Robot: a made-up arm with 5 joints.
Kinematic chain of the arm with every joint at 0, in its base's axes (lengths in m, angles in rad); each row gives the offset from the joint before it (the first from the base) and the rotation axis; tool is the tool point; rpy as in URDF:
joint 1: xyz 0.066 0 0.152 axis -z
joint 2: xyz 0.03 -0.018 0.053 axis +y
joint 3: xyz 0.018 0 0.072 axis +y
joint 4: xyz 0.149 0 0.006 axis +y
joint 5: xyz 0.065 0.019 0 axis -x
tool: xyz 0 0 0 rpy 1.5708 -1.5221 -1.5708
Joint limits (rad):
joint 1: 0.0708..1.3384
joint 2: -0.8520..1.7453
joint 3: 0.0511..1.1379
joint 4: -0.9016..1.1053
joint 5: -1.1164..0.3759
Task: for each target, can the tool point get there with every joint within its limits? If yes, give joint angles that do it. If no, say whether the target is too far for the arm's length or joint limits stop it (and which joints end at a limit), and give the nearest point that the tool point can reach.
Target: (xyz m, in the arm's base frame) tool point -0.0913 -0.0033 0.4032
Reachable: no: joint limits stop it (at a limit: joint 1, joint 2, joint 3, joint 4) | nearest point 0.0851 -0.0762 0.4416 | short by 0.195 m
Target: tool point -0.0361 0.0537 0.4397
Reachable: no: joint limits stop it (at a limit: joint 1, joint 2, joint 3, joint 4) | nearest point 0.0851 -0.0762 0.4416 | short by 0.178 m
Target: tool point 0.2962 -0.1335 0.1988
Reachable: yes | joints 0.5291 0.3640 0.2006 -0.6808 -0.7686
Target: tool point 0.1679 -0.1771 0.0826
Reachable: yes | joints 1.0536 0.5527 0.5365 -0.3245 -0.2046
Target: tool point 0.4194 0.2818 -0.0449
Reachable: no: too far | nearest point 0.2854 -0.0146 0.0481 | short by 0.338 m
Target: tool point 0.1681 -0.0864 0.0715
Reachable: yes | joints 0.7099 0.4779 0.5937 0.8441 0.2316
